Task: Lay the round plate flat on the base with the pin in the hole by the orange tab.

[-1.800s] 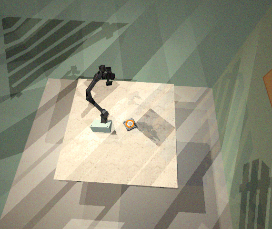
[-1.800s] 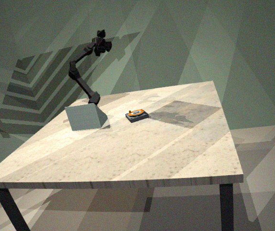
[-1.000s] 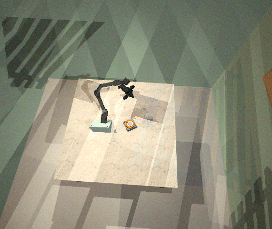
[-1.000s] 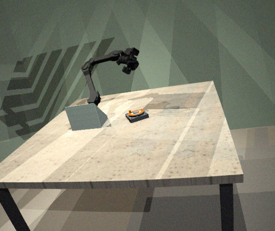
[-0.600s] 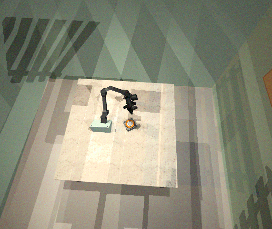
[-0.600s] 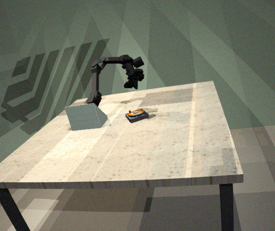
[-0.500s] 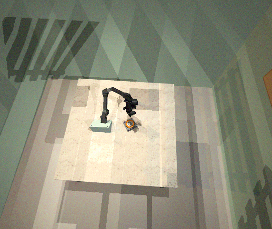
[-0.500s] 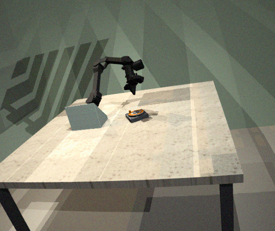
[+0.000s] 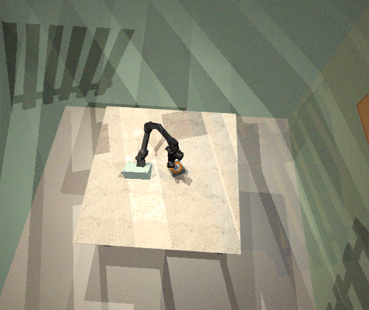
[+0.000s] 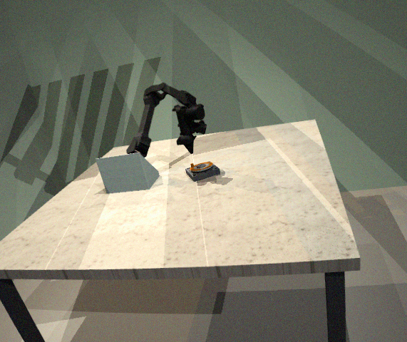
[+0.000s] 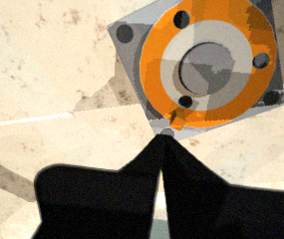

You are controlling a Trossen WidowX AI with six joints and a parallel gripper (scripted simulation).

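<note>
Right now the round plate is 2 cm ahead of my gripper tip, 2 cm to the right of it and 5 cm below it. The rest, counted from my gripper tip: square grey base: 4 cm ahead, 3 cm to the right, 7 cm below.
</note>
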